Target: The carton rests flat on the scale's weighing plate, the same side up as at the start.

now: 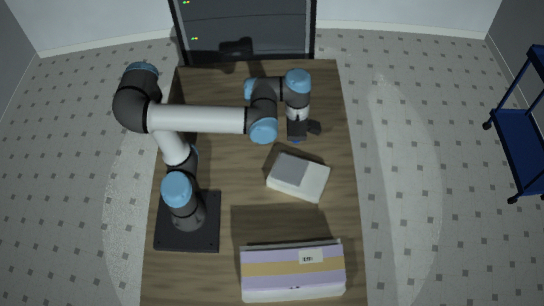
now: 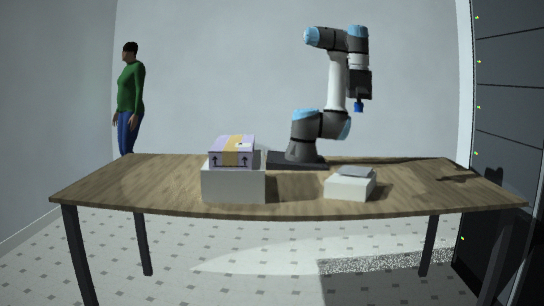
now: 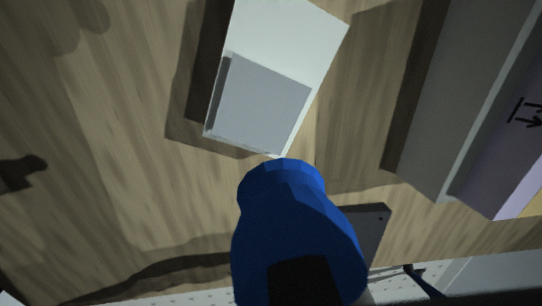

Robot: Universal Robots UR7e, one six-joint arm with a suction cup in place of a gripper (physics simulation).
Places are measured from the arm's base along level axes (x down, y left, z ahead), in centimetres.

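Pixels of known places: end effector, tool point: (image 2: pixel 358 111) (image 3: pixel 281 197); arm's base, origin of the base link: (image 1: pixel 188 215) (image 2: pixel 301 159).
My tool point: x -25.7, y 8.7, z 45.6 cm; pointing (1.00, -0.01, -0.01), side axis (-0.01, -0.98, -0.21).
Ahead of a thing's pixels: the offset from my tool point to its top centre. Level surfaces: height alone.
The lilac carton @(dz -10.6, dx +11.6, dy -41.6 cm) (image 1: pixel 292 269) (image 2: pixel 231 145) (image 3: pixel 507 160) with a tan tape band lies flat and level on a tall pale block @(dz -10.7, dx +17.4, dy -41.0 cm) (image 2: pixel 233 185) (image 3: pixel 430 100). Its label is on top and its side arrows point up. A low white box @(dz +1.2, dx +20.8, dy -1.8 cm) (image 1: pixel 316 185) (image 2: pixel 347 191) (image 3: pixel 285 30) bears a grey square plate @(dz -1.9, dx +20.8, dy +0.3 cm) (image 1: pixel 288 169) (image 2: pixel 356 171) (image 3: pixel 265 100) over part of its top. The frames do not plainly show which of the two bodies is the scale. My blue suction cup (image 1: pixel 296 141) (image 2: pixel 358 107) (image 3: pixel 281 167) is open, holds nothing and hangs high, well away from the carton.
The wooden table @(dx +27.9 cm) (image 1: pixel 270 222) (image 2: pixel 150 190) carries the arm's dark base plate (image 1: pixel 212 240) (image 2: pixel 272 162). A dark cabinet (image 1: pixel 245 25) (image 2: pixel 505 60) stands at one table end. A blue cart (image 1: pixel 525 145) is off to the side, and a person (image 2: pixel 131 87) stands behind the table.
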